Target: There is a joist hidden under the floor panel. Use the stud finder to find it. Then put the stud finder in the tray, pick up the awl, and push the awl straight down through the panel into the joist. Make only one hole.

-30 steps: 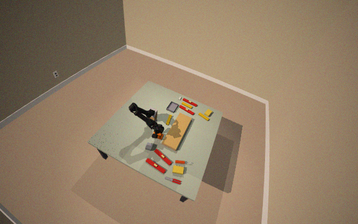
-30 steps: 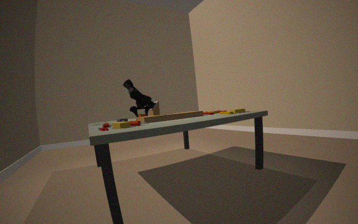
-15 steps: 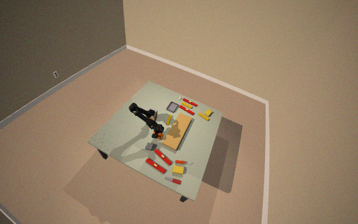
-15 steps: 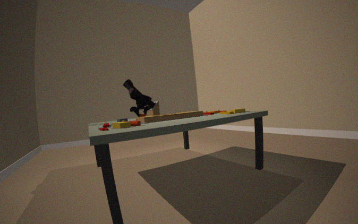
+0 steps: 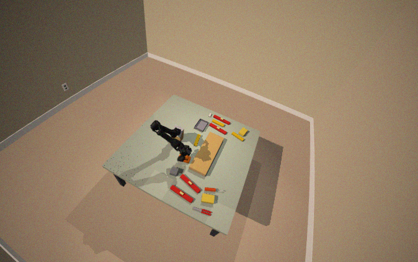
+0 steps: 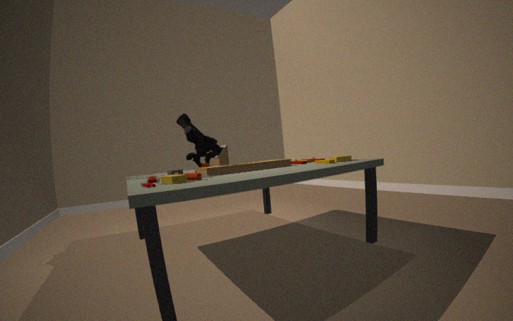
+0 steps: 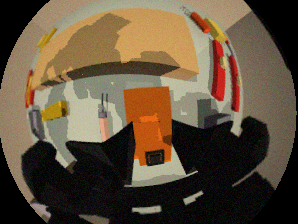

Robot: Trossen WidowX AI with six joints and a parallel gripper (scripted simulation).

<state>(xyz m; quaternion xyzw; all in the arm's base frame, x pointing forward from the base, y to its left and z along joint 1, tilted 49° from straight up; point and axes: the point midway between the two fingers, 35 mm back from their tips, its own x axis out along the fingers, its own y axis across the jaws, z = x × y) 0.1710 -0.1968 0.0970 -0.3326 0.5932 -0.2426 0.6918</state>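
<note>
The awl lies 8 cm to the left of my gripper tip and 2 cm below it. Round my gripper tip: orange stud finder: 2 cm behind, 2 cm above; then grey tray: 2 cm behind, 51 cm to the left, 1 cm below; then grey block: 4 cm behind, 18 cm to the right, 1 cm below.
</note>
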